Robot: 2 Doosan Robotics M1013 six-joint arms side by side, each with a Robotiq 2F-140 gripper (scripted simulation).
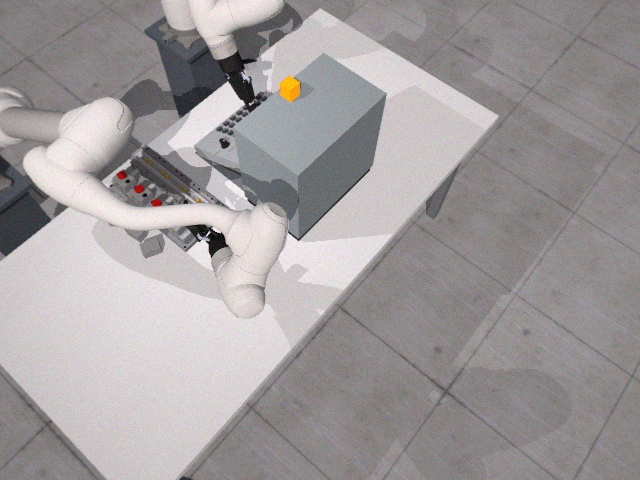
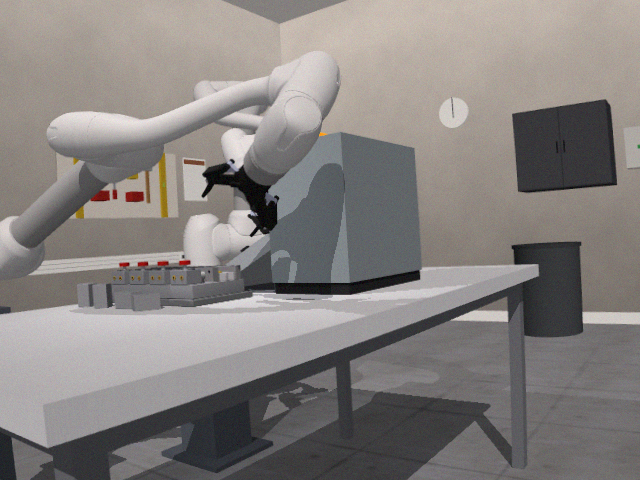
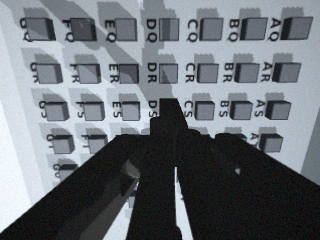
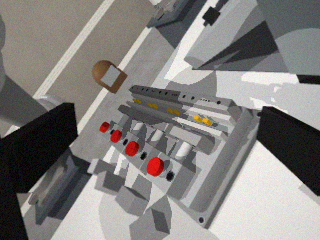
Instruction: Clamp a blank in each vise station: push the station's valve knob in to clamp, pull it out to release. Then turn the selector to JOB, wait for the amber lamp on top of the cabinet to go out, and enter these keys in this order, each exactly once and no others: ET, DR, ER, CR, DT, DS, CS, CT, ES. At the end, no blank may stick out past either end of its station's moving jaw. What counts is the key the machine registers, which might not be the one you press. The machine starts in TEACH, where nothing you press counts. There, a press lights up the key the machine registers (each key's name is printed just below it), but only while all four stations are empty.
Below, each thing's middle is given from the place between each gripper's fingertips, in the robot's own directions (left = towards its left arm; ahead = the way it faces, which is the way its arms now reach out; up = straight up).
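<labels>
With the key panel (image 2: pixel 255 262), my right gripper is 390 mm to the right of it, 180 mm past it and 150 mm above it.
My left hand, meanwhile, is 40 mm short of the key panel, 50 mm to the left of it and 70 mm above it.
</labels>
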